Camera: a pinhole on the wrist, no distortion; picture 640 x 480 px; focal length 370.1 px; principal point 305.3 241.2 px. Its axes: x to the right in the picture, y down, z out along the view. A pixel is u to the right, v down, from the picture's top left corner.
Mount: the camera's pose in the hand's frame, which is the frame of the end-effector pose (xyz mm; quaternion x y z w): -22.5 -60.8 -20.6 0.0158 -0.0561 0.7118 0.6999
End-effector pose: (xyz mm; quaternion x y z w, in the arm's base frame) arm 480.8 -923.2 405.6 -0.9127 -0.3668 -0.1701 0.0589
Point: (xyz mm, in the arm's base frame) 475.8 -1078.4 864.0
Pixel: behind the camera
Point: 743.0 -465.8 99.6
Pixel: outside the picture
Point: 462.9 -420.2 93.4
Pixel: 69.9 34.8
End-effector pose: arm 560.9 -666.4 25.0 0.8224 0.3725 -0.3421 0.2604
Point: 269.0 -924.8 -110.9
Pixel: 305.5 340.7
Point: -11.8 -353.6 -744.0
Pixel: outside the picture
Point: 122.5 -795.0 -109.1
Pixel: 118.7 365.0
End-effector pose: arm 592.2 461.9 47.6 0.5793 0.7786 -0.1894 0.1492
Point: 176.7 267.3 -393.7
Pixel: 101.2 98.7
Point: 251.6 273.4 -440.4
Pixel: 168.4 101.0
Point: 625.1 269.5 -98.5
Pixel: 440.1 348.5
